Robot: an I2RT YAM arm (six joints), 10 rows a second.
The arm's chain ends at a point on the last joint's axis. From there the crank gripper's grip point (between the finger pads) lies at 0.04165 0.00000 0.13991 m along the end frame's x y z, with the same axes.
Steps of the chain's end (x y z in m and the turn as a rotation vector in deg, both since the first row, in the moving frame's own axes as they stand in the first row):
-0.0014 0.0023 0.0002 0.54 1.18 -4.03
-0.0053 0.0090 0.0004 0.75 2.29 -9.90
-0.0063 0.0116 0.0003 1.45 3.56 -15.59
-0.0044 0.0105 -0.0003 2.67 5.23 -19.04
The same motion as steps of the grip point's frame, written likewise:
0.0013 -0.0020 -0.0007 0.54 1.18 -4.03
-0.0005 -0.0005 -0.0014 0.75 2.29 -9.90
0.0002 -0.0042 -0.0027 1.45 3.56 -15.59
0.0046 -0.0115 -0.0051 2.67 5.23 -19.04

